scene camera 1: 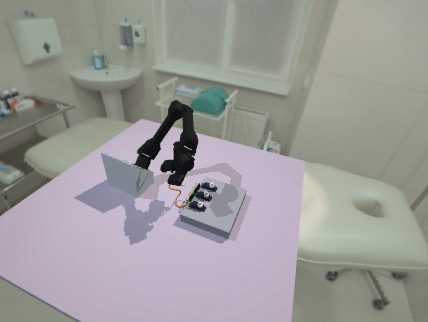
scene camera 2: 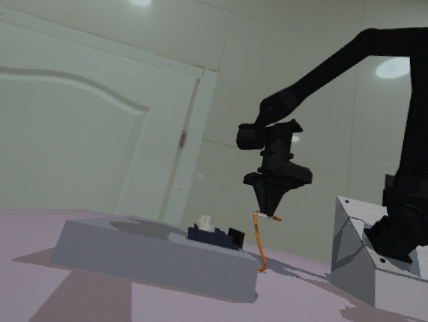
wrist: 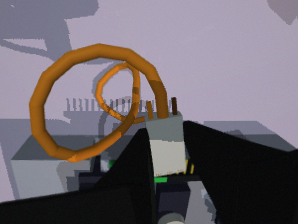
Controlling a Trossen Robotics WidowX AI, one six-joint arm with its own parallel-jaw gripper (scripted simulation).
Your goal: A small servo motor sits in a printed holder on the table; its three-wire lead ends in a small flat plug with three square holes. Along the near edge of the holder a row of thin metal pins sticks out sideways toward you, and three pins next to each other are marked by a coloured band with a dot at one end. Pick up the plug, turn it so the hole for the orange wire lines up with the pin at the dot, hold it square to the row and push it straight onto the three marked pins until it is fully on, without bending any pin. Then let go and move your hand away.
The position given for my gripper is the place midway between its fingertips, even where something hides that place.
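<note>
Visible in scene camera 2: my gripper [scene camera 2: 266,216]. The wrist view shows the gripper [wrist: 164,132] as well.
</note>
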